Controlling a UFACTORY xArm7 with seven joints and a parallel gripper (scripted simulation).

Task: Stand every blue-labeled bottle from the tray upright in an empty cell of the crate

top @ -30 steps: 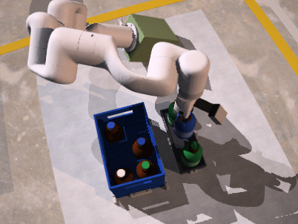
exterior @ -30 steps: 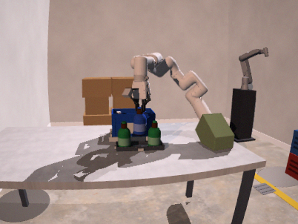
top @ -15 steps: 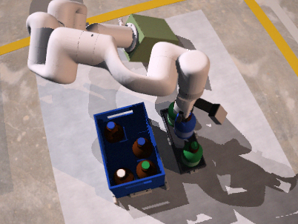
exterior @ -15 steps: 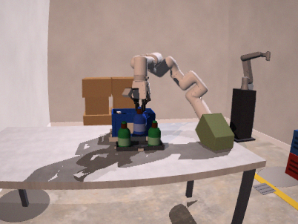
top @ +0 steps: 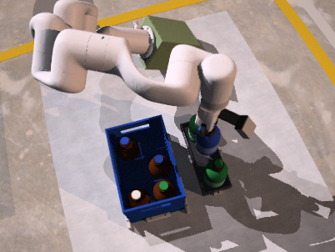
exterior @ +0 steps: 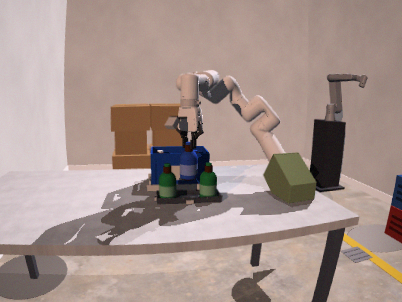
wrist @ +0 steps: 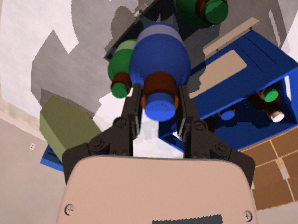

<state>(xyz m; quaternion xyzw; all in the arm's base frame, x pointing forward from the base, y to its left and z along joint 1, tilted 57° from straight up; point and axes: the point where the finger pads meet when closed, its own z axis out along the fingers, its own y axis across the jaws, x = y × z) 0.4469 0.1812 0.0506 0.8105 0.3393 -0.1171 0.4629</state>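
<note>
The blue-labeled bottle is 7 cm below my hand. The rest, counted from my hand: black tray 23 cm below; blue crate 21 cm to the right, 16 cm below, 1 cm ahead.
</note>
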